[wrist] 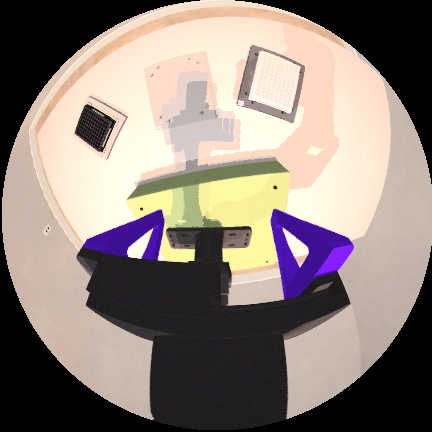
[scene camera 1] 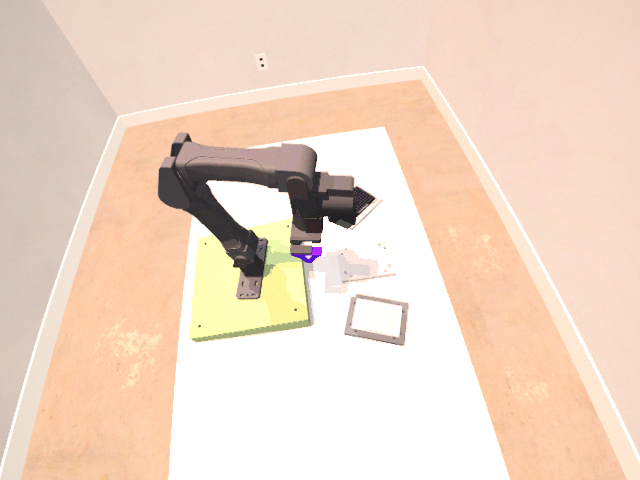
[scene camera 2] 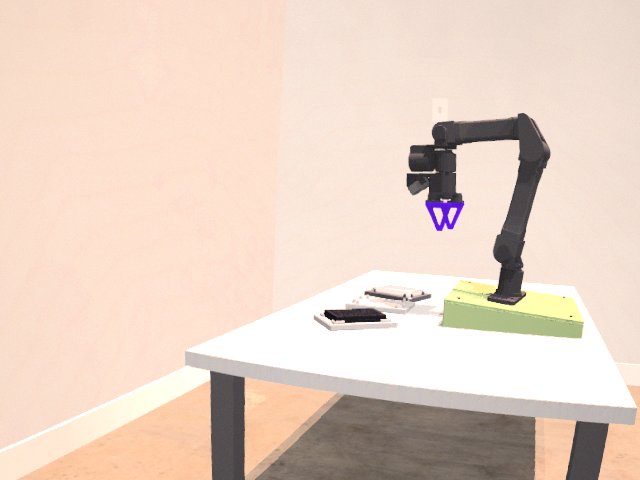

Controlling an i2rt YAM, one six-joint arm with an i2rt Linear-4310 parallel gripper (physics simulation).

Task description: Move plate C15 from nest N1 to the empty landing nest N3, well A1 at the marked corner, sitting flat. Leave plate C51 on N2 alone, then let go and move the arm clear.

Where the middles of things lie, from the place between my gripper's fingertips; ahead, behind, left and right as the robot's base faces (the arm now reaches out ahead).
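Hand position relative to the black perforated plate (scene camera 2: 359, 315): my hand is 200 mm above the plate, 290 mm to the right of it and 110 mm short of it.
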